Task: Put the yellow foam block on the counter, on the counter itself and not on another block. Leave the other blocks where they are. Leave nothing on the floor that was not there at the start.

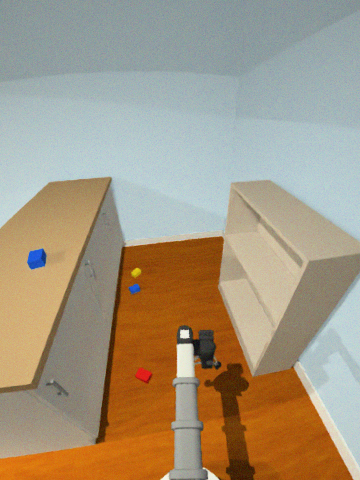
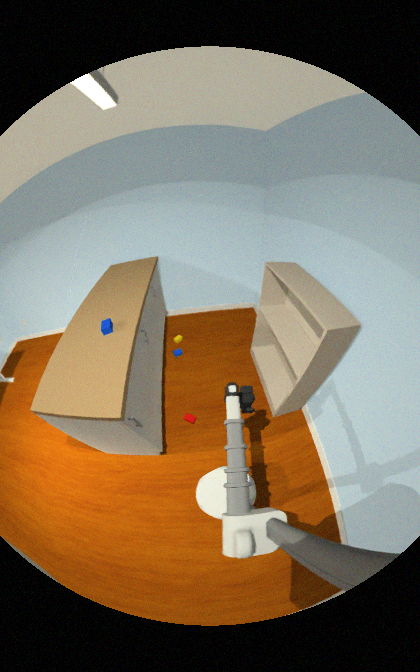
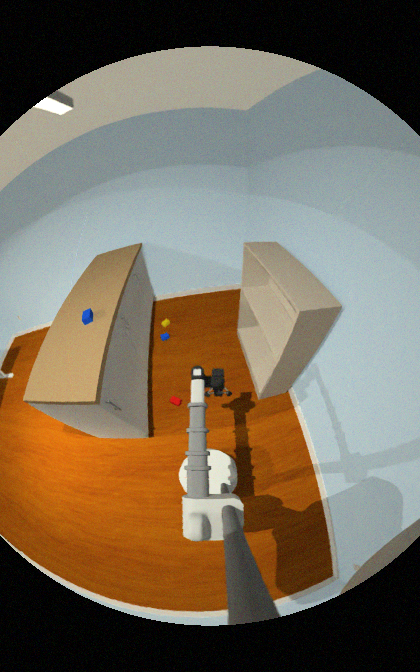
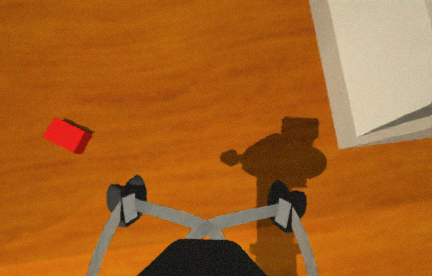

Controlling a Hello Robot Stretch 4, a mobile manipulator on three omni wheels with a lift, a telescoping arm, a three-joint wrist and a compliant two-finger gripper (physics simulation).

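Places are measured from the robot's base along level axes (x back, y up, z left), in metres.
Pixels of known places: gripper, fingertip midpoint: (image 4: 207, 194).
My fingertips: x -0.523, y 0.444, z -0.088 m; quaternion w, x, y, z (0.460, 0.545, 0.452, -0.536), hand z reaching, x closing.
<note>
Behind a point stands the place of what it marks.
The yellow foam block (image 1: 136, 272) {x -1.609, y 0.018, z 0.492 m} (image 2: 178, 339) (image 3: 166, 323) lies on the floor near the far end of the counter front. The counter (image 1: 30, 320) {x -0.507, y 0.883, z 0.561 m} (image 2: 90, 390) (image 3: 75, 370) has a light wooden top and stands on the left. A blue block (image 1: 36, 259) {x -0.795, y 0.928, z 0.684 m} (image 2: 106, 326) (image 3: 87, 316) sits on the counter top. A smaller blue block (image 1: 134, 289) {x -1.382, y 0.016, z 0.474 m} (image 2: 177, 352) (image 3: 165, 337) lies on the floor just nearer than the yellow one. A red block (image 1: 143, 375) {x -0.636, y 0.018, z 0.285 m} (image 2: 190, 418) (image 3: 175, 401) (image 4: 67, 135) {x -0.642, y 0.018, z 0.278 m} lies on the floor. My gripper (image 4: 207, 194) {x -0.523, y 0.444, z -0.088 m} points down above the floor, right of the red block, open and empty.
A beige open shelf unit (image 1: 330, 285) {x -0.651, y 0.866, z -0.618 m} (image 2: 342, 350) (image 3: 320, 335) (image 4: 327, 75) {x -0.836, y -0.006, z -0.421 m} stands on the right, close to the gripper. The arm (image 1: 187, 430) {x -0.211, y 0.857, z -0.001 m} (image 2: 236, 450) (image 3: 198, 440) reaches forward between counter and shelf unit. A wall closes the far end. Handles stick out from the counter front.
</note>
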